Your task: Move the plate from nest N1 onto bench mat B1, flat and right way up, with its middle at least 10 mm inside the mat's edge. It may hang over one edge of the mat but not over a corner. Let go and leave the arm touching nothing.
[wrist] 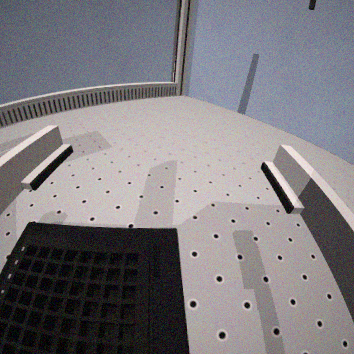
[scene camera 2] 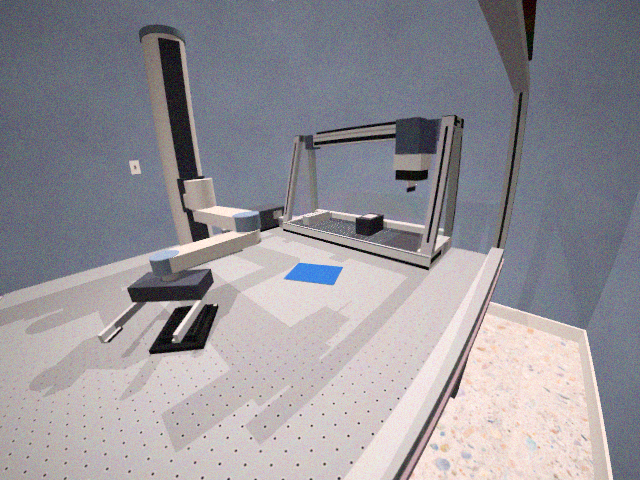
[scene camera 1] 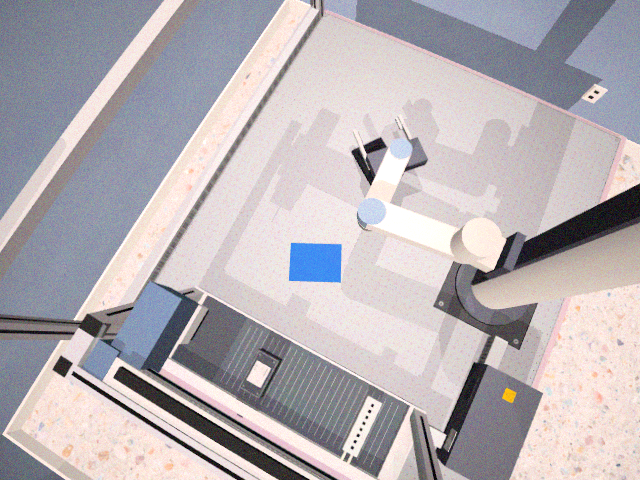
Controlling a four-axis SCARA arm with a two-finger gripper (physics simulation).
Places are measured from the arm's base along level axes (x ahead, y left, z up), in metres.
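Pixels of known places: gripper, fingertip midpoint: (wrist: 165,143) (scene camera 2: 137,339) (scene camera 1: 376,123); arm's base, origin of the base link: (scene camera 1: 491,286).
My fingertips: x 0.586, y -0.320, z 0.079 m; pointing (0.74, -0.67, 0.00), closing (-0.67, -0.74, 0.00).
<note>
Ahead of a thing's pixels: the offset from my fingertips to its middle. "spot": to the spot under its first point. Level surfaces: height alone.
The plate {dx -0.059, dy +0.104, dz -0.047 m} (scene camera 2: 203,321) (wrist: 80,295) is black with a grid of wells. It lies flat in the dark nest N1, whose rim and the plate are hard to tell apart. In scene camera 1 the hand partly covers them. My gripper (scene camera 1: 377,126) (scene camera 2: 141,337) (wrist: 165,143) is open and empty, with its fingers wide apart. The hand hangs low above the plate. In the wrist view the plate is at the lower left, off to one side of the midline between the fingers. Mat B1 {dz -0.063 m} (scene camera 1: 315,262) (scene camera 2: 313,273) is a bare blue rectangle on the bench.
A gantry machine stands beyond the mat, with a dark bed {dz -0.017 m} (scene camera 1: 310,403) and a head {spot: dx +0.175, dy +0.785, dz +0.325 m} (scene camera 2: 413,149). A small dark block {spot: dx -0.065, dy +0.889, dz +0.055 m} (scene camera 1: 262,373) (scene camera 2: 369,224) sits on the bed. A dark box {spot: dx -0.696, dy +0.709, dz +0.049 m} (scene camera 1: 493,423) with a yellow mark stands near the arm's column (scene camera 2: 170,129).
</note>
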